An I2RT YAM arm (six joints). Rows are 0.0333 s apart.
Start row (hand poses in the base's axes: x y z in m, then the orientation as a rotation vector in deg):
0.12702 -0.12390 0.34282 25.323 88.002 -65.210
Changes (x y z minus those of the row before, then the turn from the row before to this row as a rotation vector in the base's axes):
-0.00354 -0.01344 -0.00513 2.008 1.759 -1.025
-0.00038 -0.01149 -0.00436 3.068 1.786 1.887
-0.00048 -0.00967 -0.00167 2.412 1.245 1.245
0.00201 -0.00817 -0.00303 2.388 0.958 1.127
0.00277 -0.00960 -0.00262 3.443 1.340 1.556
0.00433 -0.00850 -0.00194 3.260 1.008 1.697
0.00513 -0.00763 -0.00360 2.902 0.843 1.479
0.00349 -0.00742 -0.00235 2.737 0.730 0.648
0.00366 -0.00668 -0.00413 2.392 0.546 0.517
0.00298 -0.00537 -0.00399 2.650 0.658 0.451
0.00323 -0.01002 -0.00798 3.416 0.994 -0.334
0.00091 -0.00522 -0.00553 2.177 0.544 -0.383
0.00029 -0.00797 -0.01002 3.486 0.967 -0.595
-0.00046 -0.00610 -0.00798 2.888 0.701 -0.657
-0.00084 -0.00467 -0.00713 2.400 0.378 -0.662
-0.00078 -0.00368 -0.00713 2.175 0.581 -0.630
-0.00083 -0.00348 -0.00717 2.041 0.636 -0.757
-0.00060 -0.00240 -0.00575 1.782 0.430 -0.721
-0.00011 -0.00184 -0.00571 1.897 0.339 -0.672
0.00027 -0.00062 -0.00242 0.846 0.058 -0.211
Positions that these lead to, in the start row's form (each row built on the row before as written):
0.12348 -0.13734 0.33769 26.619 90.725 -65.198
0.12310 -0.14883 0.33333 26.147 94.320 -62.149
0.12262 -0.15850 0.33166 26.040 96.949 -59.812
0.12463 -0.16667 0.32863 26.140 99.267 -57.427
0.12740 -0.17627 0.32601 26.344 102.508 -53.954
0.13173 -0.18477 0.32407 26.410 105.289 -50.341
0.13686 -0.19240 0.32047 26.500 107.650 -47.072
0.14035 -0.19982 0.31812 27.321 109.700 -44.415
0.14401 -0.20650 0.31399 28.109 111.368 -42.058
0.14699 -0.21187 0.31000 29.084 113.214 -39.510
0.15022 -0.22189 0.30202 31.235 115.559 -36.795
0.15113 -0.22711 0.29649 32.806 116.913 -35.100
0.15142 -0.23508 0.28647 35.289 119.122 -32.361
0.15096 -0.24118 0.27849 37.545 120.776 -30.095
0.15012 -0.24585 0.27136 39.577 121.895 -28.156
0.14934 -0.24953 0.26423 41.429 123.094 -26.495
0.14851 -0.25301 0.25706 43.348 124.232 -25.041
0.14791 -0.25541 0.25131 45.104 125.069 -23.726
0.14780 -0.25725 0.24560 46.876 125.856 -22.203
0.14807 -0.25787 0.24318 47.569 126.142 -21.429

